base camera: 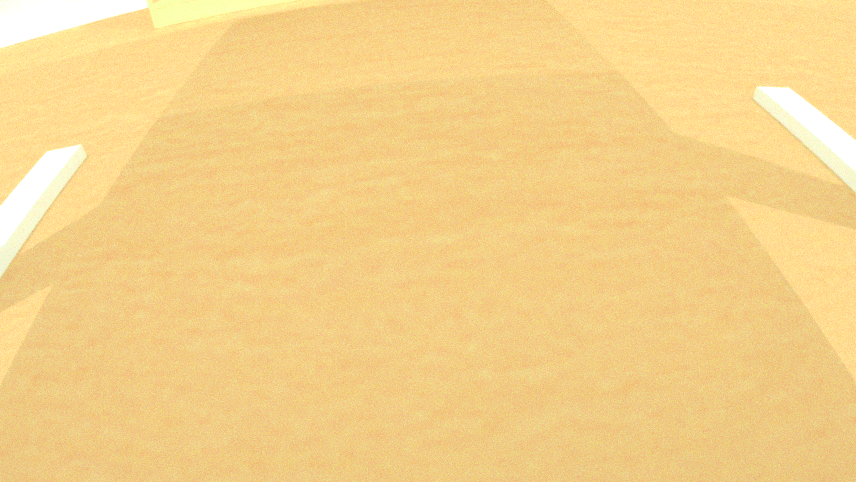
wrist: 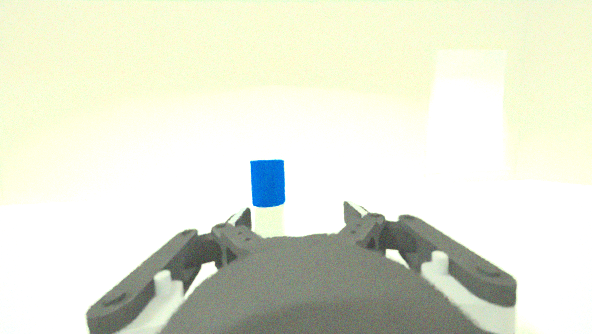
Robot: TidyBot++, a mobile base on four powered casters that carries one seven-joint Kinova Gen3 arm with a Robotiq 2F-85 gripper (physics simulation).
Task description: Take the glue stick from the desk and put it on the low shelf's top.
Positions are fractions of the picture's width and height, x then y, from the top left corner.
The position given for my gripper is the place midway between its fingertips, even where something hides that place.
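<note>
I can see my gripper (wrist: 0.50, 0.64). There is a glue stick (wrist: 0.45, 0.53) too, though in the base camera view it is out of frame. A white desk (wrist: 0.89, 0.68) is also visible to me.
</note>
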